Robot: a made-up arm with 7 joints. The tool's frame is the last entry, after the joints. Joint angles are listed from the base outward.
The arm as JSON. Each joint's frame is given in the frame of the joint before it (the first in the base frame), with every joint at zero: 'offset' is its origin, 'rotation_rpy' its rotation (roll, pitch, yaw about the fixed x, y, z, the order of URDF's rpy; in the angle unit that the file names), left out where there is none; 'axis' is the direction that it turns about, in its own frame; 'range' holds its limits. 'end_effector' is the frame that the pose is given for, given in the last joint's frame.
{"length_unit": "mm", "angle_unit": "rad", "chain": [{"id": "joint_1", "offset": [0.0, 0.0, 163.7], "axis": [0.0, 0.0, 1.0], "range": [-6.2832, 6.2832]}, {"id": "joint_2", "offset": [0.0, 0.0, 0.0], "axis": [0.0, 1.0, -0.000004], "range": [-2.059, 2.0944]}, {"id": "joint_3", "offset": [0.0, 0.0, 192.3], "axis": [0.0, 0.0, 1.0], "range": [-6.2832, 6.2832]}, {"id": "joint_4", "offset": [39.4, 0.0, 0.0], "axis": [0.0, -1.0, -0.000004], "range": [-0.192, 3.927]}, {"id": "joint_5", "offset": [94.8, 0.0, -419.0], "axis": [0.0, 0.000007, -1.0], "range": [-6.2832, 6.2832]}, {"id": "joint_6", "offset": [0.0, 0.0, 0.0], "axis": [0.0, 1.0, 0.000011], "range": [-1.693, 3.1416]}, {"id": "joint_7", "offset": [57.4, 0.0, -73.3], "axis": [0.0, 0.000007, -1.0], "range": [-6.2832, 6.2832]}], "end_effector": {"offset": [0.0, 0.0, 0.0], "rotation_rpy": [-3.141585, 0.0, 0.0]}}
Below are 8 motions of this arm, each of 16 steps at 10 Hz.
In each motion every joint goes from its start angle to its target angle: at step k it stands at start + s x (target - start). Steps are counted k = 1, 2, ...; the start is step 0. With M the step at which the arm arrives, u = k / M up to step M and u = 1 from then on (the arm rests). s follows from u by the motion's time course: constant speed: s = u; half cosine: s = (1 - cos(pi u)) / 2; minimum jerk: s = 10 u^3 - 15 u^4 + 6 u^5.
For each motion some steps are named. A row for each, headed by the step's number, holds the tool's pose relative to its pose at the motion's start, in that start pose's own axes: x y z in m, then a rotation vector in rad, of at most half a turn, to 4 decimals.
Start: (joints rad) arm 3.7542 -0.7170 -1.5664 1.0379 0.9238 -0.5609 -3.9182
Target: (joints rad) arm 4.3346 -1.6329 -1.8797 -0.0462 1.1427 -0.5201 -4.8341
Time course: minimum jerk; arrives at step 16
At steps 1, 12, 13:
1: 0.0017 -0.0001 0.0001 -0.0003 0.0040 -0.0012
12: 0.4670 -0.0150 -0.4508 -0.8886 1.5999 -0.5680
13: 0.4600 -0.0234 -0.4951 -0.9938 1.6818 -0.5873

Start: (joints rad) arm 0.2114 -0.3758 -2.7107 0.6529 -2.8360 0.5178 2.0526
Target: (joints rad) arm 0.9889 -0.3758 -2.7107 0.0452 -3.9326 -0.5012 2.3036
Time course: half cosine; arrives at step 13
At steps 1, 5, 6, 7, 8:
1: -0.0017 -0.0069 -0.0030 0.0290 -0.0005 -0.0195
5: -0.0631 -0.1148 -0.0826 0.5976 -0.0807 -0.4784
6: -0.0941 -0.1340 -0.1160 0.7818 -0.1435 -0.6772
7: -0.1265 -0.1412 -0.1486 0.9466 -0.2239 -0.8968
8: -0.1561 -0.1376 -0.1770 1.0781 -0.3148 -1.1246

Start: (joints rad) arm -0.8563 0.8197 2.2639 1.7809 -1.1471 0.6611 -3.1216
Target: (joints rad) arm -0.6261 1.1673 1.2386 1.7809 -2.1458 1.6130 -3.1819
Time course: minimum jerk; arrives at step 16
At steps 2, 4, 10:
2: 0.0080 -0.0049 0.0057 0.0144 0.0281 -0.0067
4: 0.0540 -0.0307 0.0346 0.0894 0.1842 -0.0423
10: 0.4467 -0.1495 0.1133 0.4861 1.3698 -0.3547

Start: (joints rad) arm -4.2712 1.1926 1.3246 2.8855 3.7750 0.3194 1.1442
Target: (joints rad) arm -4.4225 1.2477 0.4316 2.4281 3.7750 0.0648 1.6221
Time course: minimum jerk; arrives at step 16
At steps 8, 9, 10, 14, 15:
8: -0.1379 -0.0401 -0.0042 0.1746 -0.1198 -0.2414
9: -0.1804 -0.0360 -0.0083 0.2061 -0.1793 -0.2898
10: -0.2220 -0.0265 -0.0139 0.2299 -0.2448 -0.3316
14: -0.3226 0.0183 -0.0370 0.2591 -0.4335 -0.4156
15: -0.3278 0.0216 -0.0387 0.2594 -0.4447 -0.4194

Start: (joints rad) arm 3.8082 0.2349 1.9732 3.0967 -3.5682 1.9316 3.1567
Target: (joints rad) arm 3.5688 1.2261 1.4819 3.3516 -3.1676 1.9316 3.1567
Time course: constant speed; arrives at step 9
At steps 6, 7, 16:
6: 0.1291 0.3269 0.1912 0.4581 0.2020 -0.5706
7: 0.1659 0.3576 0.2330 0.5360 0.2395 -0.6532
16: 0.2463 0.3973 0.3164 0.6912 0.3131 -0.8088

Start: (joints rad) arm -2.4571 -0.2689 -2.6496 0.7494 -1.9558 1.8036 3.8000
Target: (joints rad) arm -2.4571 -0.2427 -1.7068 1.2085 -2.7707 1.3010 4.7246
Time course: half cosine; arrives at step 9
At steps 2, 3, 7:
2: -0.0259 -0.0488 -0.0384 0.0491 -0.1803 0.2246
3: -0.0439 -0.1065 -0.0883 0.0873 -0.3902 0.4732
7: 0.0540 -0.3652 -0.3482 0.0526 -1.4514 1.4898

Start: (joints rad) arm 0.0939 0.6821 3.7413 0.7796 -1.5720 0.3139 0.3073
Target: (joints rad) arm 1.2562 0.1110 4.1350 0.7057 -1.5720 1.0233 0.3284
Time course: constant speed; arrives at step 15
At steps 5, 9, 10, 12, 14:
5: 0.1614 -0.0866 -0.1173 0.0698 0.2767 -0.1241
9: 0.2335 -0.1601 -0.2683 0.0746 0.5078 -0.2557
10: 0.2407 -0.1786 -0.3105 0.0679 0.5669 -0.2908
12: 0.2408 -0.2152 -0.3965 0.0451 0.6866 -0.3618
14: 0.2216 -0.2508 -0.4809 0.0097 0.8083 -0.4321

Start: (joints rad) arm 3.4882 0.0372 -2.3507 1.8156 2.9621 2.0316 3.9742
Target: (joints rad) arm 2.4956 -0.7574 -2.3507 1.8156 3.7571 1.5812 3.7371
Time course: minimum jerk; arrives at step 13
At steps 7, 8, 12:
7: 0.4139 0.1407 -0.2093 -0.6240 -0.0239 -0.9843
8: 0.5320 0.1213 -0.2321 -0.7421 0.0519 -1.2228
12: 0.7575 0.0154 -0.2506 -0.9391 0.3395 -1.6810

